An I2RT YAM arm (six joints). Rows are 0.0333 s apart.
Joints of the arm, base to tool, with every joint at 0 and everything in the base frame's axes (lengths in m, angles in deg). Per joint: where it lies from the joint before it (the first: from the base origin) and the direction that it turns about. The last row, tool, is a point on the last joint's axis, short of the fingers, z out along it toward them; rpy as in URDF.
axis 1: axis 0 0 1 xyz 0.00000 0.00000 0.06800
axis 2: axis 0 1 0 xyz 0.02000 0.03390 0.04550
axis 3: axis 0 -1 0 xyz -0.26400 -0.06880 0.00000
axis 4: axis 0 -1 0 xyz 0.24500 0.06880 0.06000
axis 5: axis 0 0 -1 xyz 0.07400 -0.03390 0.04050
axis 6: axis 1 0 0 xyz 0.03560 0.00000 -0.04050
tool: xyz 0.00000 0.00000 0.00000 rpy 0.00 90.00 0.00
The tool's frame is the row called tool.
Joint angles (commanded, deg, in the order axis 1, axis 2, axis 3, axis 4, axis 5, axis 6), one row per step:
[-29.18 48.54 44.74 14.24 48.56 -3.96]
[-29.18 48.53 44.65 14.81 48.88 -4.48]
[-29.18 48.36 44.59 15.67 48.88 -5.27]
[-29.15 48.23 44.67 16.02 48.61 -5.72]
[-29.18 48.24 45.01 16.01 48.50 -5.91]
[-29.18 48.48 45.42 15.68 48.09 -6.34]
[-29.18 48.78 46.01 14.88 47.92 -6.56]
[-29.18 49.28 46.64 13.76 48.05 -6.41]
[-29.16 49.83 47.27 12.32 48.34 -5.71]
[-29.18 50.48 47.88 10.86 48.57 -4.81]
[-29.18 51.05 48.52 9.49 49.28 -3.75]
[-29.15 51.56 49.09 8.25 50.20 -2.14]
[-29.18 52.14 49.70 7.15 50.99 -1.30]
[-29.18 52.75 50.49 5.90 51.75 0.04]
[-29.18 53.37 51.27 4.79 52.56 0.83]
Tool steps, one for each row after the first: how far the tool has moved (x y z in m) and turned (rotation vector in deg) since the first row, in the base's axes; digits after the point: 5 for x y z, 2 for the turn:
[-0.00030 0.00002 0.00041 -0.29 0.05 -0.38]
[-0.00117 0.00051 0.00199 -0.92 -0.03 -0.48]
[-0.00166 0.00102 0.00346 -1.33 -0.06 -0.25]
[-0.00196 0.00112 0.00546 -1.54 -0.14 -0.20]
[-0.00106 0.00081 0.00671 -1.63 0.45 0.14]
[-0.00010 0.00036 0.00804 -1.46 1.12 0.29]
[0.00154 -0.00062 0.00844 -0.92 1.83 0.20]
[0.00340 -0.00172 0.00813 -0.06 2.31 0.03]
[0.00561 -0.00314 0.00733 0.89 2.73 -0.10]
[0.00716 -0.00434 0.00706 1.83 2.78 -0.69]
[0.00842 -0.00534 0.00676 2.82 2.18 -1.43]
[0.00983 -0.00660 0.00671 3.57 2.24 -2.18]
[0.01128 -0.00776 0.00738 4.38 1.82 -2.85]
[0.01273 -0.00892 0.00818 5.01 1.83 -3.62]

